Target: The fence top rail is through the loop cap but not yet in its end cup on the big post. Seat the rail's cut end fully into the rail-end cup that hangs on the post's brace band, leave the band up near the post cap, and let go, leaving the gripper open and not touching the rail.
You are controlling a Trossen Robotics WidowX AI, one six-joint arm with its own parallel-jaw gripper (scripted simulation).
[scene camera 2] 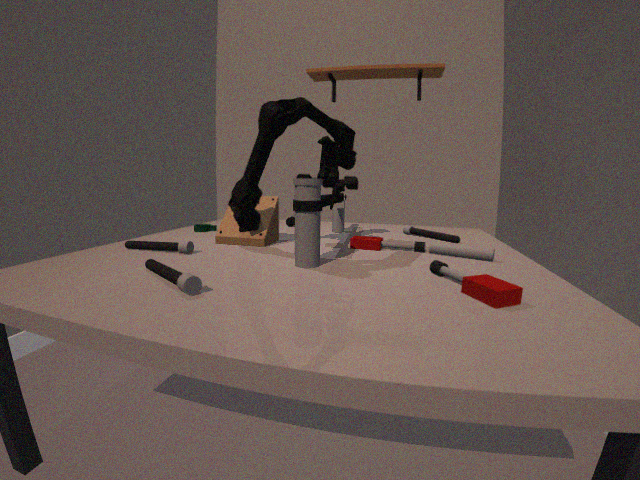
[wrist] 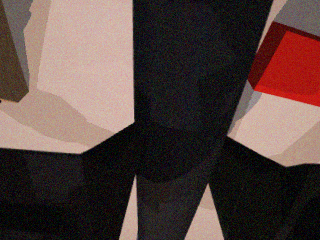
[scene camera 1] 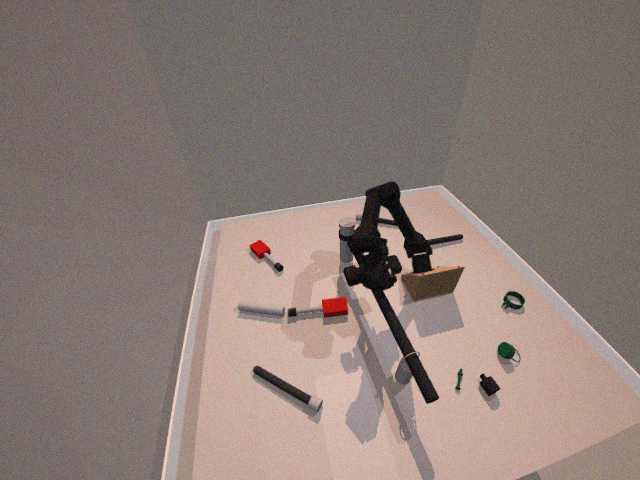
Labels:
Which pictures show my gripper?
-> Scene camera 2, the wrist view and scene camera 1: all of them.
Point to a top rail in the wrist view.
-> At 189, 71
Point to a grey tube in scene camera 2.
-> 439, 248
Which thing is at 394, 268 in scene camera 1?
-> My gripper.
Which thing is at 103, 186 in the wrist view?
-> My gripper.

